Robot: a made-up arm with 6 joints.
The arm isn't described. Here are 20 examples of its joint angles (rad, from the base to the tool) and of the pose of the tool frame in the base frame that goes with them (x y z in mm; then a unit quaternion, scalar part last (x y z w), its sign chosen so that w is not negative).
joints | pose
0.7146 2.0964 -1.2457 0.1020 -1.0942 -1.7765 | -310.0 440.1 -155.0 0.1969 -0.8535 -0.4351 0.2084
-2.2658 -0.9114 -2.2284 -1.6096 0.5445 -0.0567 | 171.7 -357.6 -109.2 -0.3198 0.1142 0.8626 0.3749
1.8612 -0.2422 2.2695 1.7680 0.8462 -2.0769 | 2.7 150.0 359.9 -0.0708 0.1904 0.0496 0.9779
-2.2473 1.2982 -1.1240 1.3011 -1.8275 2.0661 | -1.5 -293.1 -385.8 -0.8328 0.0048 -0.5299 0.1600
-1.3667 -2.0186 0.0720 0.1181 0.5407 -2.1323 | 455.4 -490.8 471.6 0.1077 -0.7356 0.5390 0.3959
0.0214 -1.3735 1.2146 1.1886 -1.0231 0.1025 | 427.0 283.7 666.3 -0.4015 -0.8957 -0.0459 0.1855
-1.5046 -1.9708 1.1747 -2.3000 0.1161 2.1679 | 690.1 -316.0 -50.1 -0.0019 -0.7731 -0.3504 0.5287
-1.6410 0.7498 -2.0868 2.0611 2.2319 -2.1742 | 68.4 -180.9 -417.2 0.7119 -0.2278 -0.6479 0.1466
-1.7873 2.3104 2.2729 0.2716 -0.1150 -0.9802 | 322.9 -614.7 -453.2 -0.3708 0.6567 0.5795 0.3090
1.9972 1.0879 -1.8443 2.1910 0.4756 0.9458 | -575.9 246.3 -514.8 -0.1697 -0.0356 -0.7522 0.6357
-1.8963 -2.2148 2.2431 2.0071 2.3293 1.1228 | 813.5 -662.4 451.6 -0.4641 0.7881 0.3429 0.2143
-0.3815 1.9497 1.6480 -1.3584 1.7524 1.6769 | 200.2 22.0 48.4 0.3422 0.6911 -0.0796 0.6316
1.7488 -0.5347 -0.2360 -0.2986 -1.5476 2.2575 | -144.8 206.0 -6.0 0.0046 -0.9446 0.1109 0.3088
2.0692 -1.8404 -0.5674 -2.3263 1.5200 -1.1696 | -787.2 400.8 96.2 -0.3151 -0.0408 0.9460 0.0643
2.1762 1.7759 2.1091 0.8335 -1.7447 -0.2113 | -663.3 334.9 -417.0 0.2022 0.3568 -0.7081 0.5748
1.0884 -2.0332 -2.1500 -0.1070 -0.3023 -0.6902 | -607.6 316.2 256.8 -0.3308 0.2545 -0.7658 0.4892
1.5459 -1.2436 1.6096 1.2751 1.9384 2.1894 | -506.8 687.6 552.9 0.1733 0.2427 -0.7970 0.5253
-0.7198 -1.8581 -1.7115 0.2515 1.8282 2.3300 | 170.7 187.5 195.2 -0.1360 -0.2397 -0.4226 0.8634
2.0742 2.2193 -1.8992 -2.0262 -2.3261 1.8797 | -592.7 329.7 -7.3 0.4643 -0.1918 -0.8324 0.2340
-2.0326 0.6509 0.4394 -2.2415 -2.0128 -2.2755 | 31.9 -236.1 181.6 0.5664 0.0110 0.8033 0.1837
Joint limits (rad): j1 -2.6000..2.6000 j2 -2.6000..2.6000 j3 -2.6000..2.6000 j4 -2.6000..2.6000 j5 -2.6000..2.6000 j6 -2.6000..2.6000
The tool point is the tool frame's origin. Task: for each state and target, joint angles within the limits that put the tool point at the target. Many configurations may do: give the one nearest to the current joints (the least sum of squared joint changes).
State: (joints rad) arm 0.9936 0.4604 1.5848 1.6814 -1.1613 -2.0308
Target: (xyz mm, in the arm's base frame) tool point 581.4 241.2 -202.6
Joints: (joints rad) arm 0.2848 0.6950 1.6437 1.0254 -1.7859 -1.7334
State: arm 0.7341 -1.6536 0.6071 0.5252 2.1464 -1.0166
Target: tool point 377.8 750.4 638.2
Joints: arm 0.4994 -1.6205 0.7593 1.4768 2.0315 -0.7559
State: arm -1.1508 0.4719 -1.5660 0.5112 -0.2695 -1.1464
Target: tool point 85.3 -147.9 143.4
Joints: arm -0.4488 -0.0232 -1.7816 0.6727 -0.5000 -1.4351
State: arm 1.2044 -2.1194 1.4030 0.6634 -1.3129 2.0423
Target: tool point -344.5 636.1 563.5
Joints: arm 1.2059 -1.8719 1.3600 0.8450 -1.1996 1.8585
